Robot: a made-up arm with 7 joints.
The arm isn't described. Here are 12 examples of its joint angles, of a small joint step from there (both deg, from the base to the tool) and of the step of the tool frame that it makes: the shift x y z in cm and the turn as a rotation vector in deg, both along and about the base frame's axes.
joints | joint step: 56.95 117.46 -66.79 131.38 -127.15 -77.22 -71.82 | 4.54 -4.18 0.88 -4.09 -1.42 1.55 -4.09
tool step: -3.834 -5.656 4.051 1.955 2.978 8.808
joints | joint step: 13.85 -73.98 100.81 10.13 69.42 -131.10 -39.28 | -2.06 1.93 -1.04 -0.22 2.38 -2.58 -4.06
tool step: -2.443 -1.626 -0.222 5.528 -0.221 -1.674
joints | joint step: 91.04 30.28 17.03 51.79 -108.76 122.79 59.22 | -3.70 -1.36 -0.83 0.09 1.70 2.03 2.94
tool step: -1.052 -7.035 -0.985 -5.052 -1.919 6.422
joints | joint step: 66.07 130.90 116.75 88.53 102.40 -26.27 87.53 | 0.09 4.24 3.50 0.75 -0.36 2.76 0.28
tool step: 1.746 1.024 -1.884 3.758 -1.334 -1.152
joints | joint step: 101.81 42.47 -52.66 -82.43 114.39 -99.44 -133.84 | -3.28 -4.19 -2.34 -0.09 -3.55 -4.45 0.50
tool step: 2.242 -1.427 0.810 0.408 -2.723 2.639
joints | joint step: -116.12 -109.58 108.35 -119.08 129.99 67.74 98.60 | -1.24 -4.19 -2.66 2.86 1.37 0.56 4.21
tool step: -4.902 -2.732 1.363 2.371 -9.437 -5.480
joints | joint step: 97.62 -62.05 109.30 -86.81 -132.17 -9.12 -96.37 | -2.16 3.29 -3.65 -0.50 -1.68 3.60 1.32
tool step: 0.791 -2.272 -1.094 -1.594 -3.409 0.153
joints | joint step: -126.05 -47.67 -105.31 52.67 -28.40 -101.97 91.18 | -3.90 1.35 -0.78 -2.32 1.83 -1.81 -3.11
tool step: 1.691 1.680 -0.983 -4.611 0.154 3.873
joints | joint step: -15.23 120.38 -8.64 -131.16 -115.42 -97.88 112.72 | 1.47 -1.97 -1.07 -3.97 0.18 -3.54 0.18
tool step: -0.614 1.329 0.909 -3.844 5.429 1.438
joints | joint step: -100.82 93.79 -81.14 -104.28 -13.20 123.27 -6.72 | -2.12 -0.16 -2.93 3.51 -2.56 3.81 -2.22
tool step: -0.953 3.265 -2.135 -2.436 -0.066 1.825
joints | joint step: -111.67 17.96 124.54 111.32 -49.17 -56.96 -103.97 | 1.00 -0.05 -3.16 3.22 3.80 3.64 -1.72
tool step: 0.840 0.257 2.173 2.121 -1.168 -1.431
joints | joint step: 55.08 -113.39 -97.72 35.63 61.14 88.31 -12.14 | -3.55 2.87 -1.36 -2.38 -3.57 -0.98 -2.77
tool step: 0.639 -3.679 -1.631 1.665 1.243 -3.721
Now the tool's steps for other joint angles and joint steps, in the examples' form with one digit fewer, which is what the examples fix.
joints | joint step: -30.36 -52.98 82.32 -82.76 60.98 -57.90 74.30 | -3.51 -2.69 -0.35 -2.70 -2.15 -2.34 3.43
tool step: 1.51 0.37 -3.55 -4.37 -1.45 -1.50
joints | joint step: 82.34 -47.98 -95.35 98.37 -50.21 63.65 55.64 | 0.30 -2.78 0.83 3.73 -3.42 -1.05 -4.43
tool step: 1.54 5.10 0.28 5.56 0.53 -4.09
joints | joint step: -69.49 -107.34 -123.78 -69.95 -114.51 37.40 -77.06 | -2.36 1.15 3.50 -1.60 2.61 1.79 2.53
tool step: 2.15 1.05 1.37 -2.82 -2.24 -1.10
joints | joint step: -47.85 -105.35 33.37 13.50 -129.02 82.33 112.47 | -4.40 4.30 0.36 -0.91 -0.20 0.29 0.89
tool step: -4.20 4.59 -2.03 -3.87 -3.02 3.18
